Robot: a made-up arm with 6 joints. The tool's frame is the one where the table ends. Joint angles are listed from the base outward.
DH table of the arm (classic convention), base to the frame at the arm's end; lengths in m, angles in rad. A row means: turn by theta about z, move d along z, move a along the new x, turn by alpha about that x. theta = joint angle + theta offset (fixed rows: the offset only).
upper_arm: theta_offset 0; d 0.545; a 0.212; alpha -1.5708
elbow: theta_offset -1.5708; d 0; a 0.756; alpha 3.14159
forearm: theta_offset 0; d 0; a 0.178; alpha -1.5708
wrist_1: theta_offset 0; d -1.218; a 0; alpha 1.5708
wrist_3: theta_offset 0; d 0; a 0; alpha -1.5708
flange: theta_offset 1.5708; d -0.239; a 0; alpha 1.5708
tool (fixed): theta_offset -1.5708; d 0; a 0; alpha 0
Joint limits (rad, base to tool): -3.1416..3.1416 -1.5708..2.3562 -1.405..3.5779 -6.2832..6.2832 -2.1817..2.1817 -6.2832..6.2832
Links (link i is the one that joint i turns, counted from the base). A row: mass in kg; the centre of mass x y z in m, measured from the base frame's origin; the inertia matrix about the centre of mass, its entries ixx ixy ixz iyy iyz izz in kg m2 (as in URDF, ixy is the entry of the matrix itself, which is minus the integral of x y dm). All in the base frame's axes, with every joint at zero. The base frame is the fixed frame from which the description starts. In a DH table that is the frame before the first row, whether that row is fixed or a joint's. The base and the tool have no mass.
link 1: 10.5; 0.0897 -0.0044 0.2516; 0.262 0 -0.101 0.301 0 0.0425
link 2: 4.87; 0.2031 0.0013 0.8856; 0.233 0 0 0.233 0 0.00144
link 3: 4.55; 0.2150 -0.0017 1.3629; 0.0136 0 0 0.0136 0 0.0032
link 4: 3.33; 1.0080 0.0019 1.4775; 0.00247 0.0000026 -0.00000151 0.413 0 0.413
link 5: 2.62; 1.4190 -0.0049 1.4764; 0.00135 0 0 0.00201 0 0.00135
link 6: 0.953; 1.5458 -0.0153 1.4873; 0.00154 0 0 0.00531 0 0.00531
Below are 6 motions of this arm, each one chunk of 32 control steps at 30 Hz.
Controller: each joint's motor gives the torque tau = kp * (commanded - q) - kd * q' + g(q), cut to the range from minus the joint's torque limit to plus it. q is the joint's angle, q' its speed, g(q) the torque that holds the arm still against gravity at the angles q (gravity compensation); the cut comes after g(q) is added. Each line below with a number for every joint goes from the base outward.
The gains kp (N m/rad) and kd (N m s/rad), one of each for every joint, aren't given. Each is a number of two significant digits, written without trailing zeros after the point. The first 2 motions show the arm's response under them.
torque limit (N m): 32 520 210 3 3.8 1.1
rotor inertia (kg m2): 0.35 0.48 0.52 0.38 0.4 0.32
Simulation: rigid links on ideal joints. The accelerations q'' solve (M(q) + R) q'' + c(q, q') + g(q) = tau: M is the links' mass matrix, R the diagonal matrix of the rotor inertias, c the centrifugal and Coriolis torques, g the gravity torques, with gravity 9.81 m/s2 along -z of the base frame. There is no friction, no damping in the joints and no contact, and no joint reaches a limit. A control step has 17 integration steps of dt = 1/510 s. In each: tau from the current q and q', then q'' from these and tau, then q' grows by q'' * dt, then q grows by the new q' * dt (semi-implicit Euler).
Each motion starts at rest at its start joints. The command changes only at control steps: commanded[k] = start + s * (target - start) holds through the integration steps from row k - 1 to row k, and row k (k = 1, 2, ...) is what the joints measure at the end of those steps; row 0 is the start. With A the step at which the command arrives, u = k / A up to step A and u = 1 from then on. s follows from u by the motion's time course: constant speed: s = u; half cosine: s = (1 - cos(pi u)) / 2; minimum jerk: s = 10 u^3 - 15 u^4 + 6 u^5; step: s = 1 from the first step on.
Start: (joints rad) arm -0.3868 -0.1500 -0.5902 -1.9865 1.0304 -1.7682
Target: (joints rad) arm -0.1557 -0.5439 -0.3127 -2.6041 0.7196 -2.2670
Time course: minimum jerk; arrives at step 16
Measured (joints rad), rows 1 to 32:
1: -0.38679 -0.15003 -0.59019 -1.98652 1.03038 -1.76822
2: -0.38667 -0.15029 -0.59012 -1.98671 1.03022 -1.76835
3: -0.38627 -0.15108 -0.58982 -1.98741 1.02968 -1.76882
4: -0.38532 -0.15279 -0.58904 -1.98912 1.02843 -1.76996
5: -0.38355 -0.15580 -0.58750 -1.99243 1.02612 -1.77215
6: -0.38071 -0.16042 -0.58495 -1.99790 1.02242 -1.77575
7: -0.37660 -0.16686 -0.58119 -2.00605 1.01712 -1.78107
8: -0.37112 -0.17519 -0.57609 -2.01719 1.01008 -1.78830
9: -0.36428 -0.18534 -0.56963 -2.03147 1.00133 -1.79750
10: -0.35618 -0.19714 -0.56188 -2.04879 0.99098 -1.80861
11: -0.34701 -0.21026 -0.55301 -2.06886 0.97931 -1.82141
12: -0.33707 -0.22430 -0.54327 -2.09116 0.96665 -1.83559
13: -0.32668 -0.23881 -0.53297 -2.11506 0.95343 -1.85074
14: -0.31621 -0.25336 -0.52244 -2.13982 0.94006 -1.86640
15: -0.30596 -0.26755 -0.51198 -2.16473 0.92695 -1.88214
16: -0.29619 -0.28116 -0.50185 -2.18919 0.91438 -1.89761
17: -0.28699 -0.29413 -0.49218 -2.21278 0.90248 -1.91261
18: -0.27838 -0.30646 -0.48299 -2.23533 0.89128 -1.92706
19: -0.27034 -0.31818 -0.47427 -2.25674 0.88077 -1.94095
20: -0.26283 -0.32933 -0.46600 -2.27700 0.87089 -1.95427
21: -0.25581 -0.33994 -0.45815 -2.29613 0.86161 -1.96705
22: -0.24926 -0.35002 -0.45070 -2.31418 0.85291 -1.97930
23: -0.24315 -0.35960 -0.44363 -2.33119 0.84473 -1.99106
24: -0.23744 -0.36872 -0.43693 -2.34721 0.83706 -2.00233
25: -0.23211 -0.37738 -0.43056 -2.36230 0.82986 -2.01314
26: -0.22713 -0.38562 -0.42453 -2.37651 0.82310 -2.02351
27: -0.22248 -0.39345 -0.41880 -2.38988 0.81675 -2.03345
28: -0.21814 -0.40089 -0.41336 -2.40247 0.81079 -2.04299
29: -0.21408 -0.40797 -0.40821 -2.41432 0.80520 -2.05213
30: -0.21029 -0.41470 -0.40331 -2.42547 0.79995 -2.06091
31: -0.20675 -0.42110 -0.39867 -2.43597 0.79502 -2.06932
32: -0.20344 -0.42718 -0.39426 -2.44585 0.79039 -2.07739
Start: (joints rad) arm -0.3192 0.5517 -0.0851 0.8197 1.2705 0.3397
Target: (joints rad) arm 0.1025 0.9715 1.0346 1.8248 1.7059 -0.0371
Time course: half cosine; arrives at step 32
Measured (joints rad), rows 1 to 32:
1: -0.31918 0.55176 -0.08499 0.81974 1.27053 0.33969
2: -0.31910 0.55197 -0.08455 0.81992 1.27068 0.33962
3: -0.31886 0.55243 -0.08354 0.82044 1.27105 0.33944
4: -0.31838 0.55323 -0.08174 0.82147 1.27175 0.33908
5: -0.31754 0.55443 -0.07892 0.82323 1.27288 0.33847
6: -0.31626 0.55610 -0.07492 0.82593 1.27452 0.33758
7: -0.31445 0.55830 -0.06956 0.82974 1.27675 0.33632
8: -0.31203 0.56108 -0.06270 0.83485 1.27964 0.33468
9: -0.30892 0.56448 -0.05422 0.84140 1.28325 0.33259
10: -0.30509 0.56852 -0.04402 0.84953 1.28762 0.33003
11: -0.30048 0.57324 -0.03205 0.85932 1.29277 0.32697
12: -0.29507 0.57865 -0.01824 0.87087 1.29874 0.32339
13: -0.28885 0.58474 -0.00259 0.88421 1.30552 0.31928
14: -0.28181 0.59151 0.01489 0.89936 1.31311 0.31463
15: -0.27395 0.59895 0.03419 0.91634 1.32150 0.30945
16: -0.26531 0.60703 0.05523 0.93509 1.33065 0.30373
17: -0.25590 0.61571 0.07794 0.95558 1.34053 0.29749
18: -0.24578 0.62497 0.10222 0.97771 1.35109 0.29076
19: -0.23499 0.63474 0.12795 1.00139 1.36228 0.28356
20: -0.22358 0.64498 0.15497 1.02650 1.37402 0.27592
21: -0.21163 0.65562 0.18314 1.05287 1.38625 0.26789
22: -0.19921 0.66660 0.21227 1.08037 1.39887 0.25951
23: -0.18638 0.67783 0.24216 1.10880 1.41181 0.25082
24: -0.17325 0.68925 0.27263 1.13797 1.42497 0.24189
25: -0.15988 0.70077 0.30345 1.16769 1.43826 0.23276
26: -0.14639 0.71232 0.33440 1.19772 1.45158 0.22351
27: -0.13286 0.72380 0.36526 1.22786 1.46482 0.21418
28: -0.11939 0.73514 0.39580 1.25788 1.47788 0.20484
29: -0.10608 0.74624 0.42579 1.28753 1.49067 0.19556
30: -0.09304 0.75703 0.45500 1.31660 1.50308 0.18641
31: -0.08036 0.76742 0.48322 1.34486 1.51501 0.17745
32: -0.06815 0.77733 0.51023 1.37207 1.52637 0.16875
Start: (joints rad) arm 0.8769 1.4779 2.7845 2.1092 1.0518 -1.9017
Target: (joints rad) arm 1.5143 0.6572 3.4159 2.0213 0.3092 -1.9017
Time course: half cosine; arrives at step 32
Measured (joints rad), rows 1 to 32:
1: 0.87693 1.47783 2.78451 2.10921 1.05175 -1.90170
2: 0.87710 1.47755 2.78461 2.10927 1.05151 -1.90172
3: 0.87755 1.47686 2.78492 2.10937 1.05090 -1.90176
4: 0.87844 1.47562 2.78559 2.10954 1.04973 -1.90182
5: 0.87994 1.47365 2.78674 2.10973 1.04784 -1.90190
6: 0.88219 1.47083 2.78848 2.10994 1.04506 -1.90201
7: 0.88533 1.46701 2.79093 2.11013 1.04127 -1.90213
8: 0.88948 1.46211 2.79418 2.11028 1.03635 -1.90226
9: 0.89474 1.45601 2.79831 2.11035 1.03021 -1.90240
10: 0.90120 1.44866 2.80337 2.11032 1.02277 -1.90255
11: 0.90893 1.44000 2.80943 2.11015 1.01399 -1.90271
12: 0.91797 1.42999 2.81651 2.10983 1.00382 -1.90286
13: 0.92835 1.41862 2.82464 2.10934 0.99226 -1.90301
14: 0.94008 1.40589 2.83382 2.10865 0.97932 -1.90315
15: 0.95313 1.39182 2.84404 2.10775 0.96503 -1.90327
16: 0.96746 1.37645 2.85529 2.10664 0.94943 -1.90339
17: 0.98302 1.35984 2.86752 2.10530 0.93259 -1.90349
18: 0.99972 1.34205 2.88069 2.10373 0.91459 -1.90357
19: 1.01745 1.32319 2.89473 2.10194 0.89553 -1.90363
20: 1.03608 1.30334 2.90958 2.09992 0.87553 -1.90366
21: 1.05548 1.28264 2.92516 2.09770 0.85470 -1.90368
22: 1.07548 1.26120 2.94137 2.09528 0.83319 -1.90367
23: 1.09592 1.23917 2.95810 2.09268 0.81114 -1.90363
24: 1.11663 1.21670 2.97526 2.08993 0.78870 -1.90358
25: 1.13743 1.19395 2.99273 2.08705 0.76604 -1.90350
26: 1.15814 1.17108 3.01037 2.08406 0.74332 -1.90341
27: 1.17859 1.14825 3.02808 2.08100 0.72071 -1.90329
28: 1.19860 1.12564 3.04570 2.07790 0.69838 -1.90316
29: 1.21802 1.10341 3.06313 2.07478 0.67650 -1.90302
30: 1.23670 1.08174 3.08021 2.07168 0.65525 -1.90287
31: 1.25448 1.06080 3.09682 2.06863 0.63478 -1.90271
32: 1.27123 1.04074 3.11283 2.06565 0.61525 -1.90254

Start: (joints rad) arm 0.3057 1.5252 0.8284 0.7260 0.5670 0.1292
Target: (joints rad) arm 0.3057 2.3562 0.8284 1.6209 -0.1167 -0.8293
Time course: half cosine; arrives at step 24
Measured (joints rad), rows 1 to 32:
1: 0.30570 1.52532 0.82849 0.72605 0.56692 0.12914
2: 0.30570 1.52585 0.82876 0.72634 0.56656 0.12884
3: 0.30570 1.52708 0.82924 0.72713 0.56562 0.12804
4: 0.30570 1.52930 0.82992 0.72873 0.56381 0.12645
5: 0.30570 1.53277 0.83075 0.73149 0.56088 0.12383
6: 0.30570 1.53773 0.83172 0.73570 0.55657 0.11992
7: 0.30571 1.54436 0.83278 0.74162 0.55071 0.11452
8: 0.30571 1.55282 0.83390 0.74951 0.54314 0.10744
9: 0.30571 1.56320 0.83505 0.75952 0.53375 0.09856
10: 0.30571 1.57556 0.83620 0.77181 0.52249 0.08778
11: 0.30572 1.58991 0.83730 0.78643 0.50932 0.07505
12: 0.30572 1.60623 0.83834 0.80340 0.49429 0.06036
13: 0.30573 1.62443 0.83928 0.82269 0.47747 0.04374
14: 0.30573 1.64439 0.84010 0.84421 0.45897 0.02527
15: 0.30574 1.66596 0.84078 0.86781 0.43895 0.00507
16: 0.30575 1.68894 0.84128 0.89330 0.41760 -0.01671
17: 0.30576 1.71310 0.84160 0.92044 0.39514 -0.03989
18: 0.30578 1.73818 0.84173 0.94894 0.37184 -0.06423
19: 0.30579 1.76391 0.84165 0.97850 0.34795 -0.08949
20: 0.30580 1.78998 0.84135 1.00877 0.32379 -0.11541
21: 0.30581 1.81608 0.84084 1.03938 0.29965 -0.14169
22: 0.30582 1.84189 0.84012 1.06995 0.27585 -0.16803
23: 0.30582 1.86710 0.83920 1.10009 0.25270 -0.19412
24: 0.30582 1.89138 0.83808 1.12940 0.23052 -0.21966
25: 0.30582 1.91455 0.83688 1.15756 0.20951 -0.24440
26: 0.30581 1.93660 0.83570 1.18437 0.18974 -0.26822
27: 0.30580 1.95756 0.83460 1.20978 0.17116 -0.29110
28: 0.30579 1.97748 0.83358 1.23379 0.15372 -0.31307
29: 0.30578 1.99640 0.83264 1.25643 0.13733 -0.33414
30: 0.30577 2.01438 0.83178 1.27777 0.12195 -0.35435
31: 0.30576 2.03145 0.83099 1.29786 0.10750 -0.37373
32: 0.30575 2.04768 0.83027 1.31678 0.09394 -0.39232

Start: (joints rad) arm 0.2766 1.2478 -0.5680 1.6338 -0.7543 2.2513
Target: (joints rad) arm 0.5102 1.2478 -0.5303 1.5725 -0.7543 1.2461
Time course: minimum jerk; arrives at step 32
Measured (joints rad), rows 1 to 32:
1: 0.27660 1.24780 -0.56800 1.63380 -0.75430 2.25130
2: 0.27662 1.24780 -0.56800 1.63380 -0.75430 2.25126
3: 0.27667 1.24780 -0.56799 1.63379 -0.75430 2.25112
4: 0.27680 1.24780 -0.56797 1.63376 -0.75431 2.25075
5: 0.27707 1.24781 -0.56792 1.63370 -0.75432 2.25003
6: 0.27754 1.24781 -0.56785 1.63360 -0.75433 2.24876
7: 0.27828 1.24781 -0.56774 1.63345 -0.75435 2.24676
8: 0.27934 1.24782 -0.56759 1.63322 -0.75437 2.24384
9: 0.28079 1.24782 -0.56738 1.63291 -0.75439 2.23981
10: 0.28270 1.24783 -0.56711 1.63250 -0.75441 2.23450
11: 0.28510 1.24784 -0.56677 1.63197 -0.75444 2.22775
12: 0.28804 1.24784 -0.56635 1.63132 -0.75447 2.21943
13: 0.29154 1.24785 -0.56586 1.63054 -0.75450 2.20943
14: 0.29562 1.24786 -0.56530 1.62963 -0.75453 2.19769
15: 0.30028 1.24786 -0.56465 1.62858 -0.75456 2.18417
16: 0.30551 1.24787 -0.56392 1.62739 -0.75459 2.16887
17: 0.31129 1.24787 -0.56312 1.62607 -0.75461 2.15182
18: 0.31758 1.24787 -0.56225 1.62462 -0.75463 2.13309
19: 0.32433 1.24788 -0.56131 1.62306 -0.75465 2.11279
20: 0.33149 1.24788 -0.56032 1.62139 -0.75466 2.09105
21: 0.33898 1.24788 -0.55928 1.61964 -0.75467 2.06804
22: 0.34674 1.24787 -0.55820 1.61780 -0.75467 2.04394
23: 0.35469 1.24787 -0.55709 1.61591 -0.75467 2.01897
24: 0.36274 1.24786 -0.55596 1.61398 -0.75466 1.99335
25: 0.37081 1.24786 -0.55483 1.61204 -0.75465 1.96731
26: 0.37881 1.24785 -0.55371 1.61009 -0.75463 1.94109
27: 0.38667 1.24784 -0.55259 1.60816 -0.75460 1.91493
28: 0.39430 1.24783 -0.55151 1.60627 -0.75457 1.88904
29: 0.40166 1.24782 -0.55046 1.60443 -0.75454 1.86363
30: 0.40867 1.24781 -0.54945 1.60265 -0.75450 1.83886
31: 0.41531 1.24781 -0.54848 1.60096 -0.75446 1.81488
32: 0.42155 1.24780 -0.54756 1.59934 -0.75442 1.79176

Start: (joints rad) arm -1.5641 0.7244 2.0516 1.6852 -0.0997 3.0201
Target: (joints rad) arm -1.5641 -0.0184 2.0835 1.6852 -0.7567 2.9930
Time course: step
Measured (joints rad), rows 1 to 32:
1: -1.56403 0.70647 2.03752 1.68421 -0.10518 3.01938
2: -1.56391 0.67580 2.02945 1.68203 -0.12044 3.01791
3: -1.56382 0.64312 2.02962 1.68021 -0.14575 3.01648
4: -1.56379 0.61073 2.03213 1.67924 -0.17877 3.01529
5: -1.56380 0.57952 2.03527 1.67899 -0.21266 3.01429
6: -1.56384 0.54972 2.03847 1.67921 -0.24515 3.01343
7: -1.56387 0.52136 2.04156 1.67971 -0.27584 3.01263
8: -1.56391 0.49440 2.04449 1.68036 -0.30471 3.01188
9: -1.56394 0.46879 2.04724 1.68107 -0.33185 3.01116
10: -1.56396 0.44446 2.04983 1.68180 -0.35736 3.01048
11: -1.56399 0.42134 2.05225 1.68252 -0.38134 3.00981
12: -1.56401 0.39938 2.05452 1.68320 -0.40388 3.00918
13: -1.56403 0.37851 2.05665 1.68385 -0.42507 3.00856
14: -1.56404 0.35869 2.05864 1.68445 -0.44498 3.00797
15: -1.56406 0.33986 2.06050 1.68501 -0.46370 3.00739
16: -1.56407 0.32197 2.06224 1.68553 -0.48129 3.00684
17: -1.56408 0.30498 2.06386 1.68600 -0.49783 3.00631
18: -1.56410 0.28883 2.06538 1.68643 -0.51338 3.00580
19: -1.56410 0.27349 2.06680 1.68682 -0.52799 3.00531
20: -1.56411 0.25892 2.06812 1.68717 -0.54173 3.00484
21: -1.56412 0.24508 2.06936 1.68749 -0.55464 3.00438
22: -1.56413 0.23193 2.07051 1.68777 -0.56678 3.00395
23: -1.56413 0.21943 2.07158 1.68802 -0.57819 3.00352
24: -1.56414 0.20756 2.07258 1.68824 -0.58891 3.00312
25: -1.56414 0.19628 2.07351 1.68843 -0.59899 3.00273
26: -1.56414 0.18557 2.07438 1.68859 -0.60847 3.00235
27: -1.56415 0.17539 2.07518 1.68873 -0.61737 3.00199
28: -1.56415 0.16572 2.07593 1.68884 -0.62575 3.00165
29: -1.56415 0.15653 2.07663 1.68894 -0.63362 3.00131
30: -1.56415 0.14780 2.07728 1.68902 -0.64101 3.00099
31: -1.56415 0.13951 2.07787 1.68907 -0.64797 3.00068
32: -1.56415 0.13163 2.07843 1.68912 -0.65450 3.00038

